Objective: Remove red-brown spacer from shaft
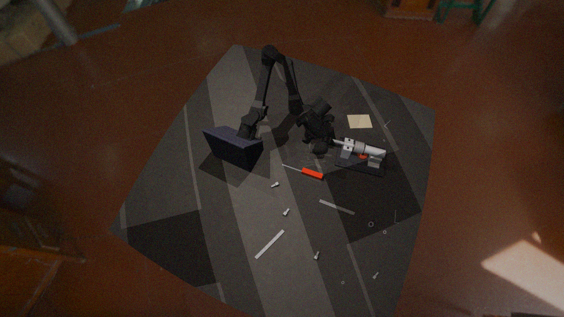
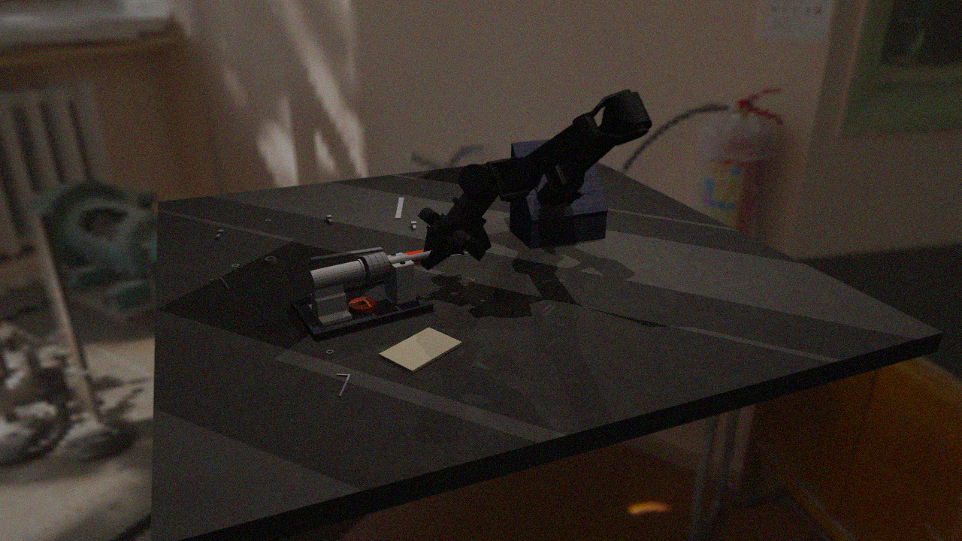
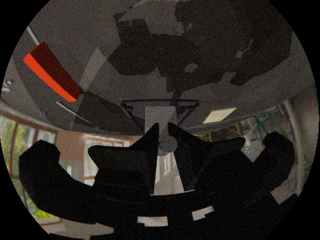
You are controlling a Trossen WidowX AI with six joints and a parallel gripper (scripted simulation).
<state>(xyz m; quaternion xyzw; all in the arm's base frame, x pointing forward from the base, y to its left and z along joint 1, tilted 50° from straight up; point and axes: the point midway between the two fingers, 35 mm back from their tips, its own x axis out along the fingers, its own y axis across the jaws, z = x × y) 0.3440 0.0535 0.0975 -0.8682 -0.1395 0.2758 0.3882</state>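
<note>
Now: the red-brown spacer 140 mm ahead of my gripper tip, 20 mm to the left of it and 40 mm below it. The rest, counted from my gripper tip: beige card 100 mm ahead, 200 mm to the left, 50 mm below; pale shaft 40 mm ahead, 20 mm above.
</note>
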